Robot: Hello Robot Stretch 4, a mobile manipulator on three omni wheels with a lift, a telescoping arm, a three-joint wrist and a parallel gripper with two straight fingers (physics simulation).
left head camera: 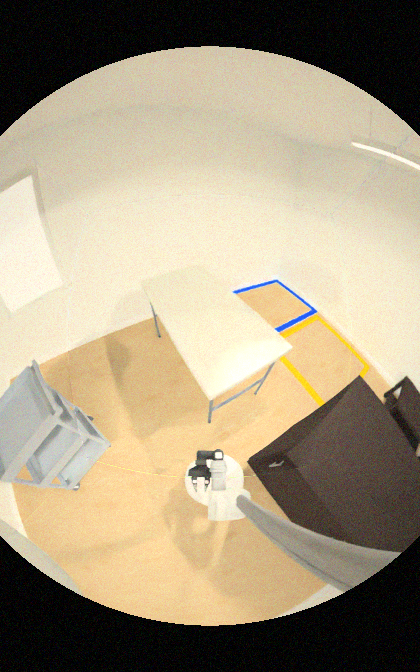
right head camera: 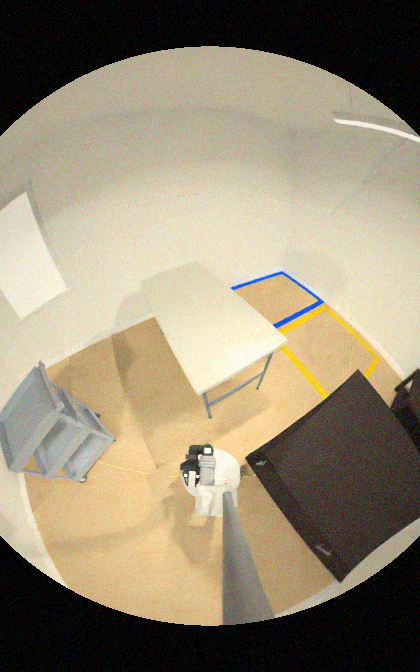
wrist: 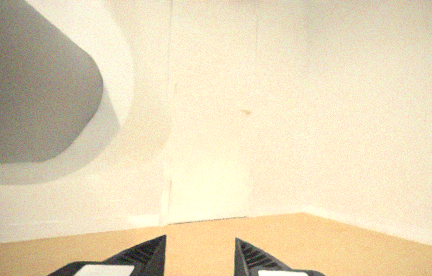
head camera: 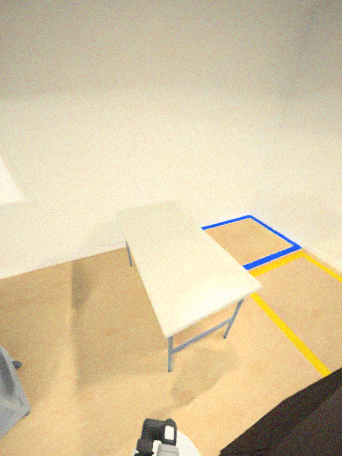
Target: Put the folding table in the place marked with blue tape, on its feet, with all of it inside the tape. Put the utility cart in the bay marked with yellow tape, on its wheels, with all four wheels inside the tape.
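Frame: origin at the robot's base, x right, y ahead, z up, level; metres.
Where they show: gripper, between the fingertips: (wrist: 200, 257).
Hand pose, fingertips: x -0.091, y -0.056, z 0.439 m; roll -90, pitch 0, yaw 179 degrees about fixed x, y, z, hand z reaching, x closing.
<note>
After its pixels a point has its place.
The folding table (head camera: 187, 260) @[z 0.710, x 0.040, y 0.891 m] (left head camera: 215, 330) (right head camera: 212, 325) stands on its feet ahead, its pale top hiding part of the blue tape. The blue tape outline (head camera: 272, 258) @[z -0.026, x 1.166, y 1.764 m] (left head camera: 296, 321) (right head camera: 300, 314) lies on the floor by the wall, behind and right of the table. The yellow tape bay (head camera: 290, 332) @[z -0.027, x 0.976, y 0.855 m] (left head camera: 302, 381) (right head camera: 305, 372) adjoins it, partly hidden by the dark cabinet. The grey utility cart (head camera: 10, 400) @[z 0.303, x -0.826, y 0.195 m] (left head camera: 60, 445) (right head camera: 62, 434) stands upright at the left. My gripper (wrist: 200, 257) @[z 0.438, x -0.091, y -0.056 m] is open and empty, over the robot's base, apart from the table and cart.
A dark brown cabinet (head camera: 305, 425) (left head camera: 345, 455) (right head camera: 345, 450) stands close at the right. A smaller dark object (left head camera: 406, 412) (right head camera: 410, 405) is beyond it, near the right wall. The wrist view shows a pale door (wrist: 207, 190) @[z 0.217, x -0.120, y -2.137 m] in the far wall.
</note>
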